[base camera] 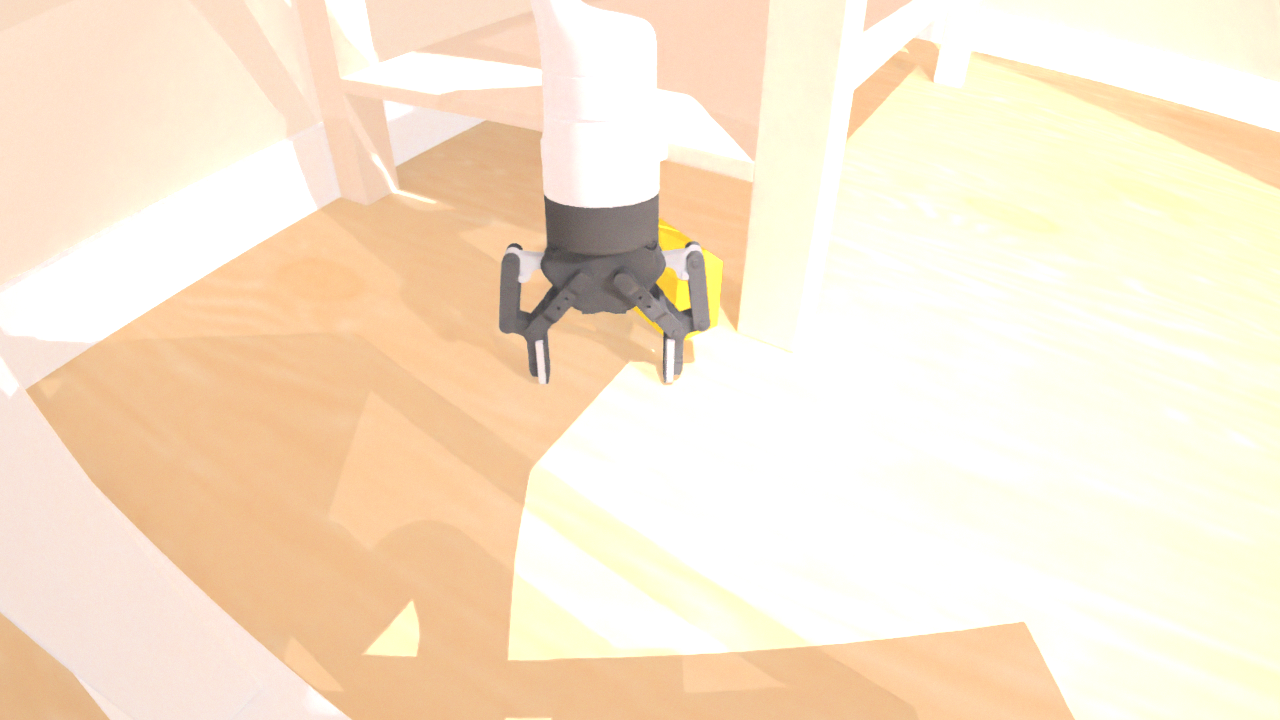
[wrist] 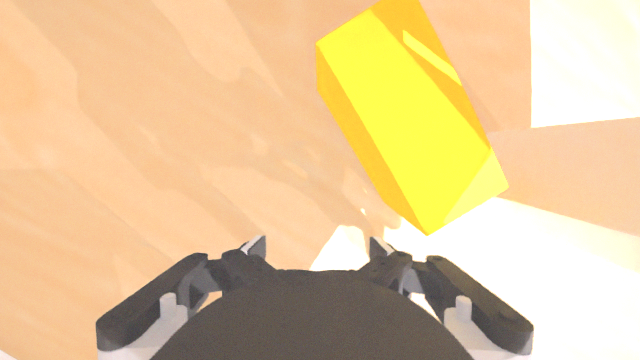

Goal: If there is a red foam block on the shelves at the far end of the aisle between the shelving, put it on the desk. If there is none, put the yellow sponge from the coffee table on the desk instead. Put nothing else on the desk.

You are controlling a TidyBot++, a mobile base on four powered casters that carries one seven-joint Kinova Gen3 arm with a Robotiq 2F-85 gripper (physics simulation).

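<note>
The yellow sponge is a yellow block on the wooden floor, close beside a pale furniture leg. In the base camera view it is partly hidden behind the gripper. In the wrist view it lies at a slant, ahead of the fingers and to their right. My gripper is open and empty, pointing down, in front of the sponge and a little to its left in the base camera view. No red foam block, coffee table top or desk top can be made out.
The pale furniture leg stands right of the arm. A low board runs behind the arm to another leg. A wall with a white baseboard is at the left. A pale beam crosses the lower left.
</note>
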